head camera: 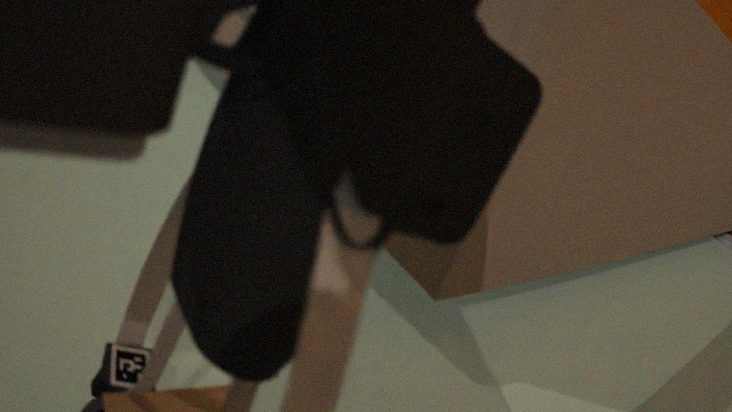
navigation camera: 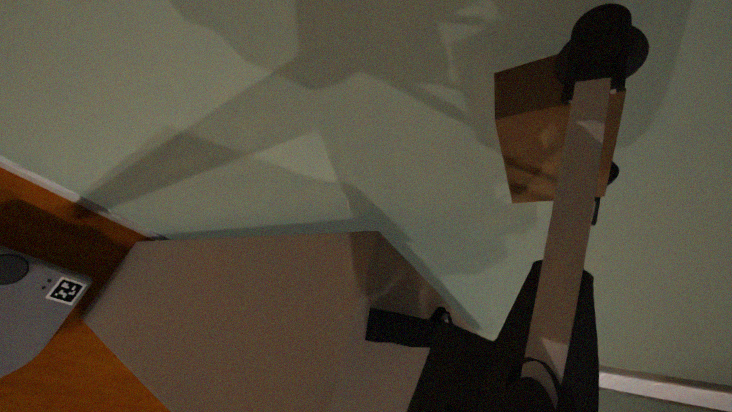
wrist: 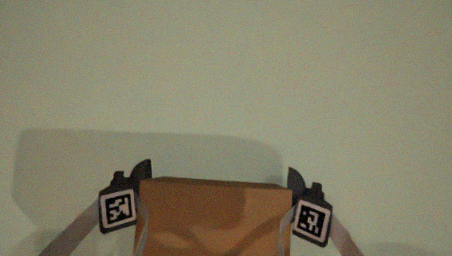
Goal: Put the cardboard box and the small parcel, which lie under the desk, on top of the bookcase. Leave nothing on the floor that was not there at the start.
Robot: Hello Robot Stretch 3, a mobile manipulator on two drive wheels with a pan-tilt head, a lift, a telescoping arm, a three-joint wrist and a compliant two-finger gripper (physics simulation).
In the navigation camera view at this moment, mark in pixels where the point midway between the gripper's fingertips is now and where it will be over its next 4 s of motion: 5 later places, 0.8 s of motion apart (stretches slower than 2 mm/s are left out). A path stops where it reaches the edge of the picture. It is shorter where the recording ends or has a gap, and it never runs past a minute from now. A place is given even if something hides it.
My gripper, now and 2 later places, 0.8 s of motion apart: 594, 105; 610, 161; 645, 289
